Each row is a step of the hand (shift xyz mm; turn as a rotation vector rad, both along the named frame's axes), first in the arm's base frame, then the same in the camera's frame.
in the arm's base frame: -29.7 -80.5 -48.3 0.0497 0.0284 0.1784
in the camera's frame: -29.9 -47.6 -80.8 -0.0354 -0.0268 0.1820
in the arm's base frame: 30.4 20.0 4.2 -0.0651 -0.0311 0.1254
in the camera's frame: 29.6 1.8 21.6 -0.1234 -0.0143 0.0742
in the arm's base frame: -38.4 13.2 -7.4 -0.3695 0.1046 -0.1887
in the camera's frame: -22.3 31.1 -15.4 -0.1665 0.2980 -0.2580
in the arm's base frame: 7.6 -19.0 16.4 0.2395 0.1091 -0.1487
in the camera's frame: -8.7 -22.5 10.2 0.3022 0.0005 -0.0044
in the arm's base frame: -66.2 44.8 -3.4 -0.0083 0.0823 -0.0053
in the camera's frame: -34.9 71.2 -10.7 0.0259 0.0757 0.0216
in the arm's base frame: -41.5 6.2 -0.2 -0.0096 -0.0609 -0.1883
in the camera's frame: -30.8 25.5 -12.8 0.0603 -0.0191 -0.1878
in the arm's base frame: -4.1 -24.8 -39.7 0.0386 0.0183 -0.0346
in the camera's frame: 6.7 -13.3 -44.6 0.0541 0.0023 -0.0097
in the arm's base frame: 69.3 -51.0 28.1 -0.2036 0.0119 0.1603
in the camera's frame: 23.3 -81.8 31.0 -0.2350 0.0846 0.0701
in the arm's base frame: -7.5 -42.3 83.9 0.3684 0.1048 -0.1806
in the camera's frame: -61.6 -45.6 54.9 0.4189 -0.0609 0.0125
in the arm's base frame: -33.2 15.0 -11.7 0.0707 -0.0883 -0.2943
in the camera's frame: -15.4 30.8 -16.7 0.1652 -0.0655 -0.2604
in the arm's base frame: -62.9 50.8 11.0 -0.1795 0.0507 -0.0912
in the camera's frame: -37.0 72.6 5.0 -0.0811 0.1446 -0.1250
